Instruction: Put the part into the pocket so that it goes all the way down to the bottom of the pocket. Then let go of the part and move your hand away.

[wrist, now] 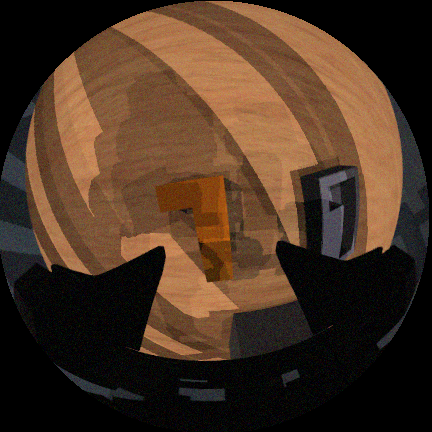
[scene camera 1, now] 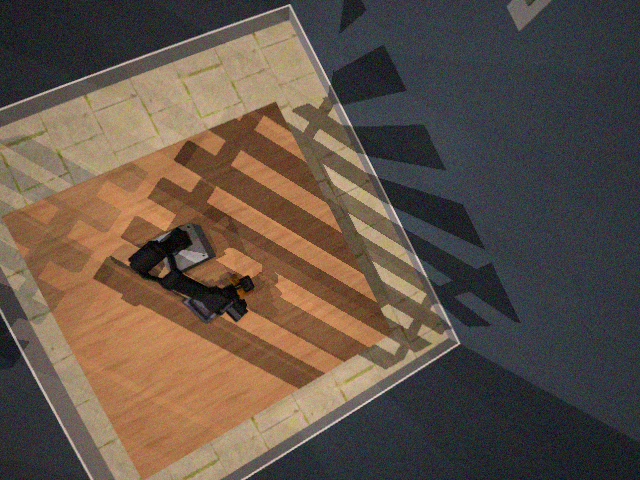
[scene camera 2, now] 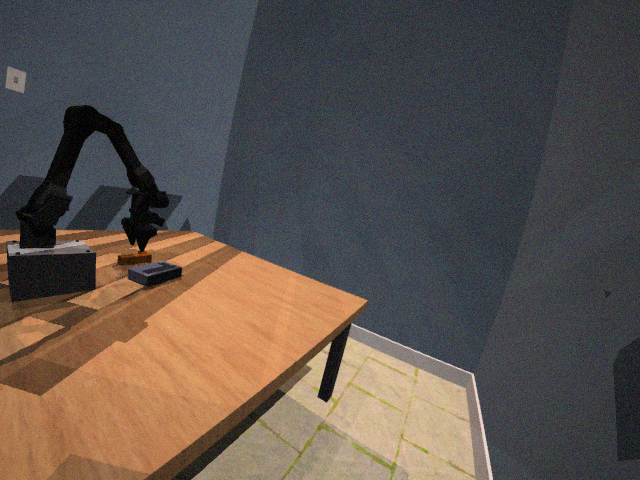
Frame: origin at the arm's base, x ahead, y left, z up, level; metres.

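Seen in the pictures: gripper, between the fingertips: (wrist: 221,249) (scene camera 1: 235,288) (scene camera 2: 137,248); arm's base, origin of its link: (scene camera 1: 181,240) (scene camera 2: 36,245).
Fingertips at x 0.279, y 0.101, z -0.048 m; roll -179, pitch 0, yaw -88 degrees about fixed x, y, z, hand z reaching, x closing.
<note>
Offsets run from my fingertips to a thing's top centre. Level surfaces: height alone.
The orange L-shaped part {dx -0.005, dy +0.020, dz -0.027 m} (scene camera 1: 233,279) (scene camera 2: 134,259) (wrist: 214,210) lies flat on the table, outside the pocket. The dark grey-blue block with the L-shaped pocket {dx +0.010, dy -0.165, dz -0.021 m} (scene camera 1: 200,311) (scene camera 2: 155,273) (wrist: 332,227) stands on the table a short way from the part, at the right in the wrist view. My gripper (scene camera 1: 242,297) (scene camera 2: 136,248) (wrist: 221,249) is open and empty, pointing down above the part. In the wrist view the part's long leg lies between the two fingertips, below them. The arm hides some of the part and of the block in the scene camera 1 view.
The arm's grey base box (scene camera 1: 199,254) (scene camera 2: 51,271) stands on the wooden table {dz -0.057 m} (scene camera 1: 170,392) (scene camera 2: 248,320) near the part and the block. Striped shadows cross the table top. The table edge (scene camera 2: 289,379) runs across the front in the scene camera 2 view.
</note>
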